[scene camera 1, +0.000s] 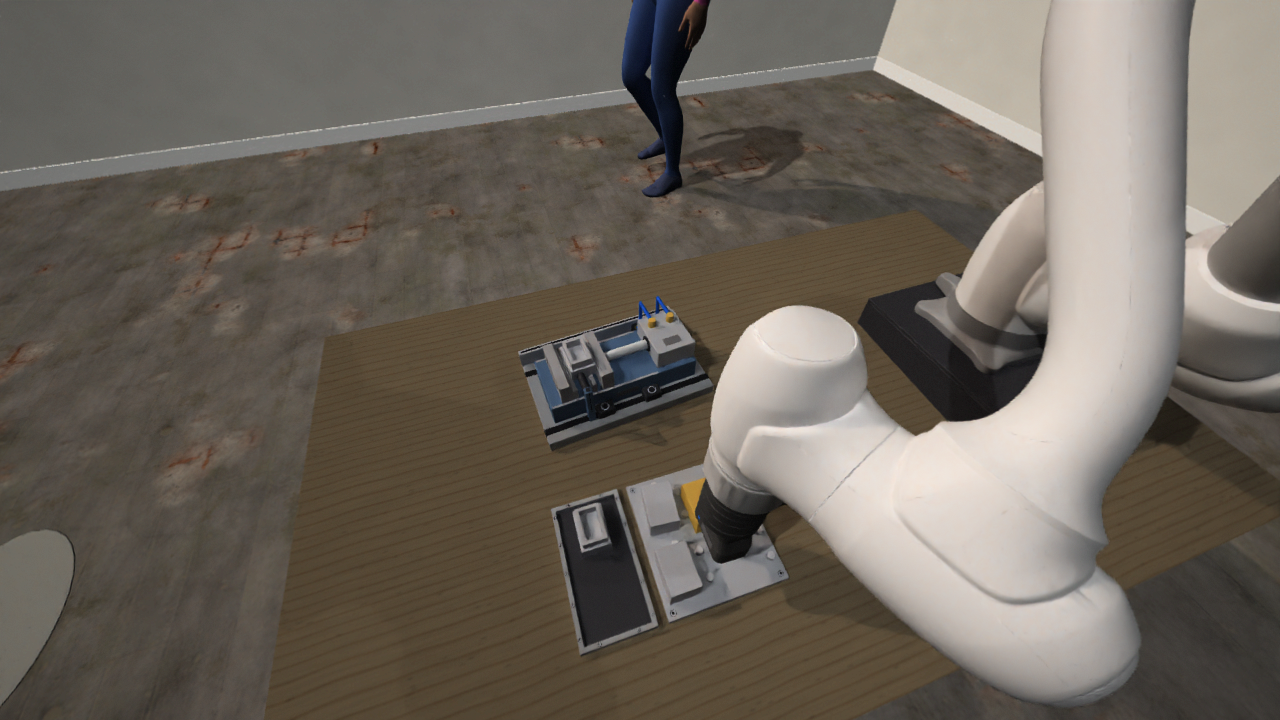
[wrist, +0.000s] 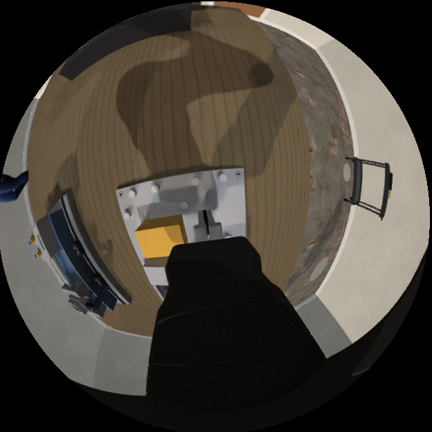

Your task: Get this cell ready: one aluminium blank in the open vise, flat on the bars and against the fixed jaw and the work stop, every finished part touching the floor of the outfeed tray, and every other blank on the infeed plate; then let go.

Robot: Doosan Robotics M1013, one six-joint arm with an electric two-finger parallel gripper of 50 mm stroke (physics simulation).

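Places are measured from the arm's base along level axes (x ahead, y right, z down), in metres.
Pixels of known places: gripper, fingertip midpoint: [scene camera 1: 727,545]; arm's base, link origin: [scene camera 1: 988,328].
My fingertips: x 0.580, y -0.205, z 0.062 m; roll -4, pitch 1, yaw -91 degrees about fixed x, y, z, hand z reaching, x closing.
Note:
For each thing: its top centre in the pictures, then the offset to it from my fingertips.
- infeed plate, top centre: [scene camera 1: 702,529] dx +0.024, dy +0.033, dz +0.006 m
- aluminium blank, top centre: [scene camera 1: 660,503] dx +0.076, dy +0.073, dz -0.030 m
- second blank, top centre: [scene camera 1: 678,567] dx +0.079, dy -0.016, dz -0.030 m
- pocketed finished part, top centre: [scene camera 1: 576,350] dx +0.139, dy +0.325, dz -0.101 m
- vise, top centre: [scene camera 1: 613,343] dx +0.076, dy +0.336, dz -0.085 m
- pocketed part, top centre: [scene camera 1: 590,523] dx +0.175, dy +0.073, dz -0.027 m
- yellow block, top centre: [scene camera 1: 703,499] dx +0.015, dy +0.061, dz -0.030 m
My gripper [scene camera 1: 726,557] [wrist: 204,217] is shut and empty, low over the infeed plate [scene camera 1: 738,583] [wrist: 231,200]. One aluminium blank [scene camera 1: 660,507] [wrist: 155,274] lies at the plate's tray side; a second blank [scene camera 1: 678,570] lies along the same side and is hidden behind the gripper body in the wrist view. A pocketed finished part [scene camera 1: 576,353] sits between the jaws of the vise [scene camera 1: 669,342] [wrist: 64,251]; its seating is unclear. Another pocketed part [scene camera 1: 590,526] lies in the outfeed tray [scene camera 1: 615,595], near its vise-side end.
A yellow block [scene camera 1: 691,503] [wrist: 161,238] stands on the plate beside the first blank. Small light pegs [wrist: 223,177] [wrist: 132,194] rise from the plate. The vise carries blue hoses [scene camera 1: 660,305]. A person [scene camera 1: 662,89] stands beyond the table.

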